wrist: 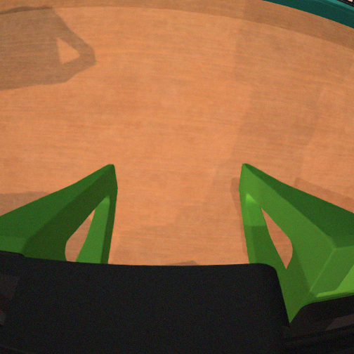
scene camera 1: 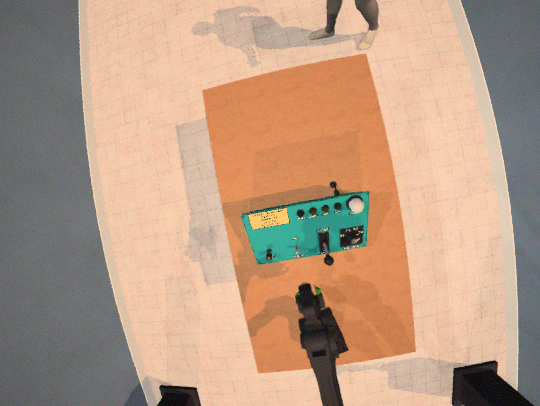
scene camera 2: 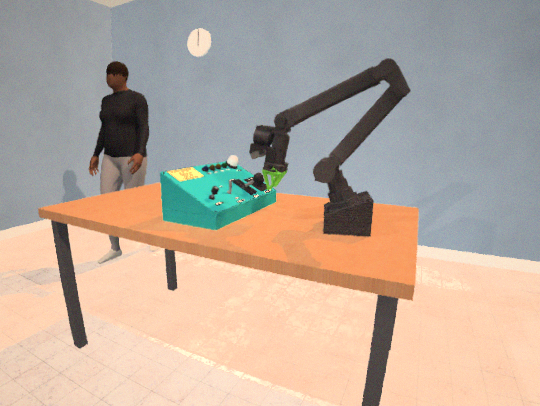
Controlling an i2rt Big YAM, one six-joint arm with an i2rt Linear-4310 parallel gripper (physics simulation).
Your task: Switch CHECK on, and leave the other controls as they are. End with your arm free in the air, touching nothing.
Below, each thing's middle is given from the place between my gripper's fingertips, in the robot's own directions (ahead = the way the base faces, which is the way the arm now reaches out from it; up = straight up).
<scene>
Now: hand 260 mm short of the teal control box [scene camera 1: 280,229], 30 mm to the left of it and 20 mm above it.
</scene>
